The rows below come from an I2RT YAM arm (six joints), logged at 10 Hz.
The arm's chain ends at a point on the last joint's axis. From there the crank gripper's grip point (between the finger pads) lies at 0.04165 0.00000 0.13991 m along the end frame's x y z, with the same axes.
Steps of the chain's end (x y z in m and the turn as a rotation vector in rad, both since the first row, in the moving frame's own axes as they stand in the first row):
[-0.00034, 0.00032, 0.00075, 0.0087, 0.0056, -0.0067]
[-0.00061, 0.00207, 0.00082, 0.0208, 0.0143, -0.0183]
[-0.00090, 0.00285, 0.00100, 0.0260, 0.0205, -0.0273]
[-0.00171, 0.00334, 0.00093, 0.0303, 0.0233, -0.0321]
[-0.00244, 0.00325, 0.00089, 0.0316, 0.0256, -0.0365]
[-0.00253, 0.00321, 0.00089, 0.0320, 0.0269, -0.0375]
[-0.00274, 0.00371, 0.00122, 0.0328, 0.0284, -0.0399]
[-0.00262, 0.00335, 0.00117, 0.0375, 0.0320, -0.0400]
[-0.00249, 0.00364, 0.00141, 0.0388, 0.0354, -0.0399]
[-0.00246, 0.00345, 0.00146, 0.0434, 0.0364, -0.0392]
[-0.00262, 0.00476, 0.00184, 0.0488, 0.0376, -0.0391]
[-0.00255, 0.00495, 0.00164, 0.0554, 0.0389, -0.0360]
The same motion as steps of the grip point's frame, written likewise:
[0.00044, -0.00118, 0.00051, 0.0087, 0.0056, -0.0067]
[0.00135, -0.00161, 0.00017, 0.0208, 0.0143, -0.0183]
[0.00189, -0.00195, 0.00005, 0.0260, 0.0205, -0.0273]
[0.00145, -0.00227, -0.00016, 0.0303, 0.0233, -0.0321]
[0.00102, -0.00274, -0.00032, 0.0316, 0.0256, -0.0365]
[0.00110, -0.00288, -0.00038, 0.0320, 0.0269, -0.0375]
[0.00109, -0.00260, -0.00012, 0.0328, 0.0284, -0.0399]
[0.00169, -0.00362, -0.00036, 0.0375, 0.0320, -0.0400]
[0.00229, -0.00352, -0.00029, 0.0388, 0.0354, -0.0399]
[0.00245, -0.00432, -0.00031, 0.0434, 0.0364, -0.0392]
[0.00244, -0.00375, -0.00003, 0.0488, 0.0376, -0.0391]
[0.00269, -0.00434, -0.00034, 0.0554, 0.0389, -0.0360]

